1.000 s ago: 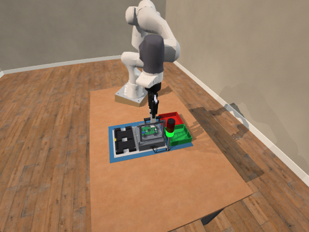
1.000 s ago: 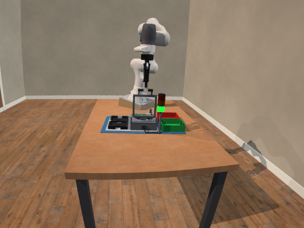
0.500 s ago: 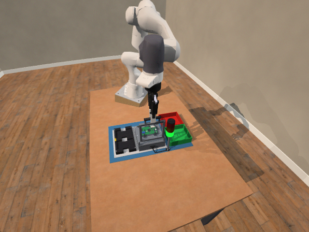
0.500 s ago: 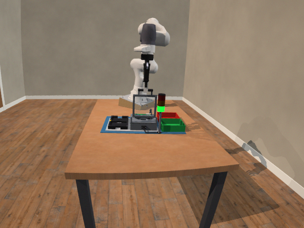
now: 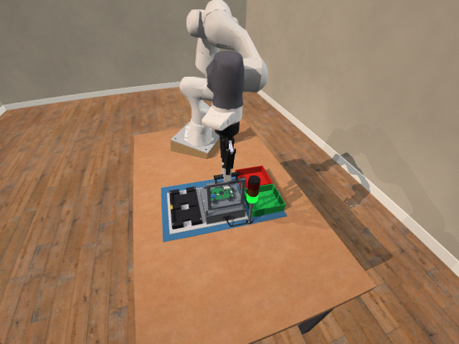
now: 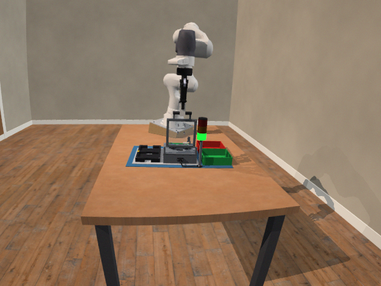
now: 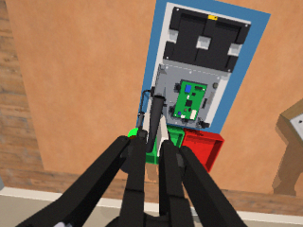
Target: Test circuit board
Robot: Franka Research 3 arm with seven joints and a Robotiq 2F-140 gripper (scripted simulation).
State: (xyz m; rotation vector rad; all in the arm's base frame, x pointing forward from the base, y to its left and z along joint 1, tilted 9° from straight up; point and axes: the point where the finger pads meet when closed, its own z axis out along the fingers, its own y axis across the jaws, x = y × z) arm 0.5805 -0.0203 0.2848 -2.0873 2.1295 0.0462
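My hand is 22 cm above the green circuit board and 11 cm past it. The rest, counted from my hand: tester lid: 11 cm below, 1 cm behind; green bin: 28 cm below, 20 cm to the left, 6 cm behind; dark plate: 22 cm below, 10 cm behind, 1 cm to the left.
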